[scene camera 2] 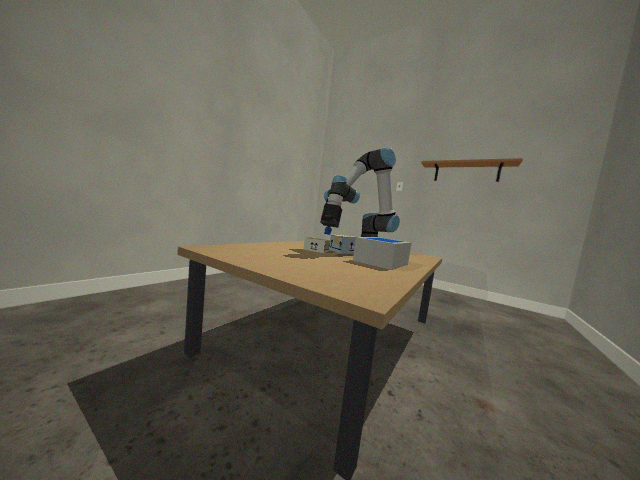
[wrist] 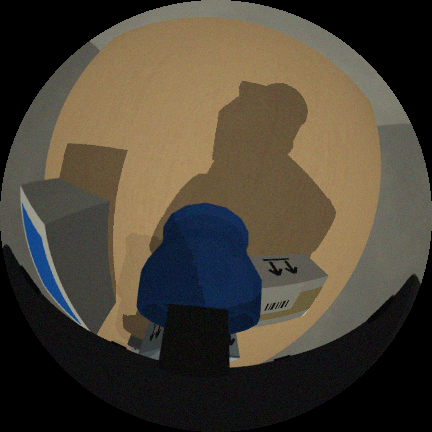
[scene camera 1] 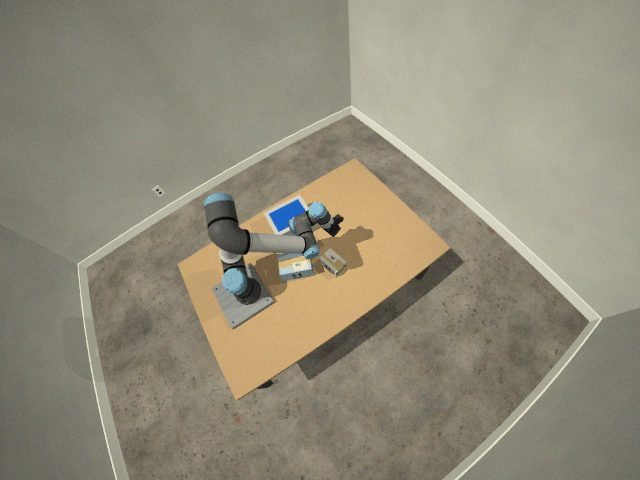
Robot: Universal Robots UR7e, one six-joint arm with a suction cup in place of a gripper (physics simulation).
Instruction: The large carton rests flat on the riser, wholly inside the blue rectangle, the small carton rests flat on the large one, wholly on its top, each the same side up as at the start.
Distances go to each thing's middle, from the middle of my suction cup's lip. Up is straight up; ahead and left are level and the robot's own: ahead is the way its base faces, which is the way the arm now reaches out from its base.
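The grey riser (scene camera 2: 390, 254) is 28 cm to the left of my suction cup, 9 cm behind it and 7 cm below it. As for the large carton (scene camera 1: 292, 266), my suction cup is 4 cm to the right of it, 8 cm above it and 27 cm past it.
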